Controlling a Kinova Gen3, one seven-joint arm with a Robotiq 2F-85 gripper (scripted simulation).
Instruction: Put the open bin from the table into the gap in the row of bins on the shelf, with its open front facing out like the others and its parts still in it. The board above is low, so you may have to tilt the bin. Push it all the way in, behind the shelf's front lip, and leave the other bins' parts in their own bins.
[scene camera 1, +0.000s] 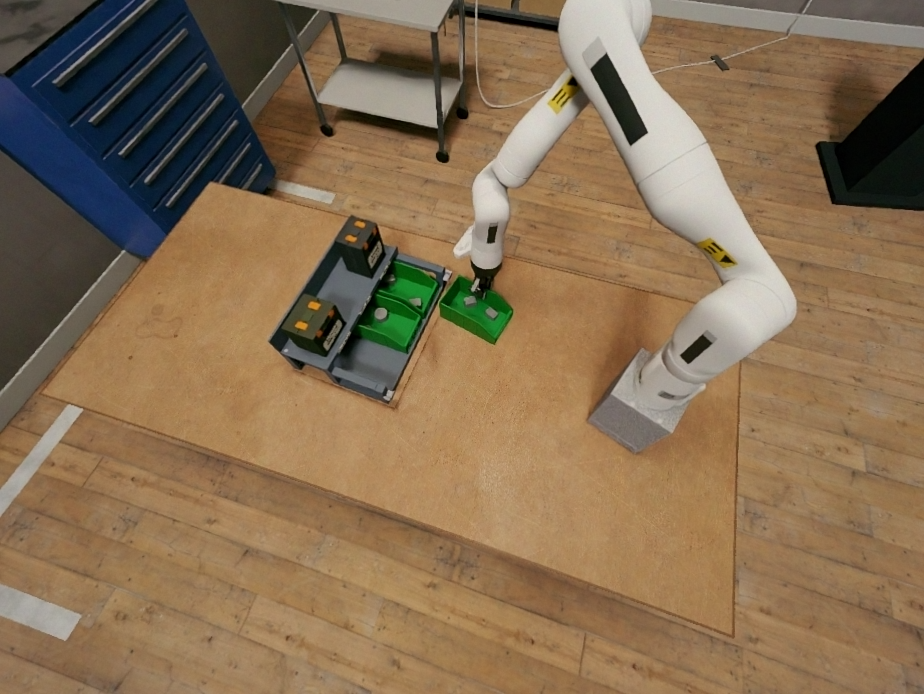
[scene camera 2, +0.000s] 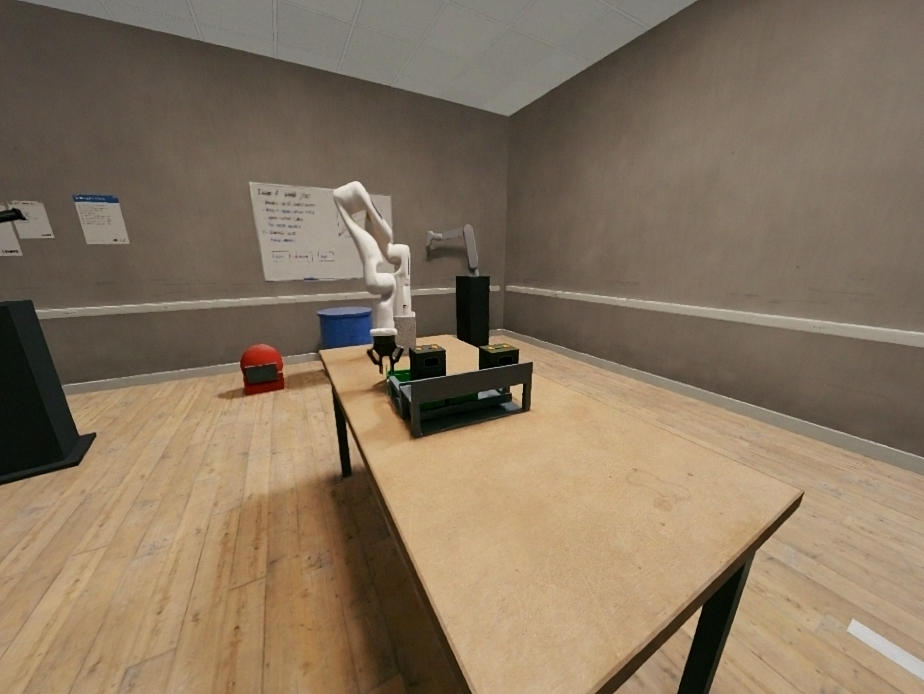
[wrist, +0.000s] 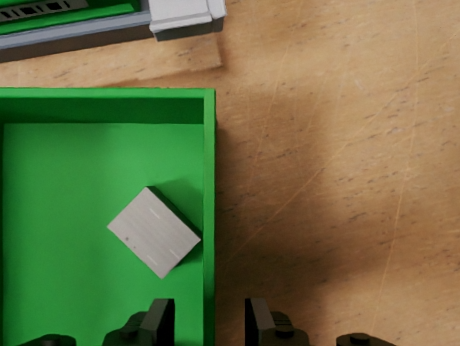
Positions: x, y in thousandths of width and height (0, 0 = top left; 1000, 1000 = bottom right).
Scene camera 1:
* green bin: 490, 445
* grey shelf: 359, 406
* green bin: 437, 468
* green bin: 445, 409
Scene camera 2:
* my gripper: 418, 540
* grey shelf: 533, 581
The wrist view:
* my gripper: 455, 941
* green bin: 179, 447
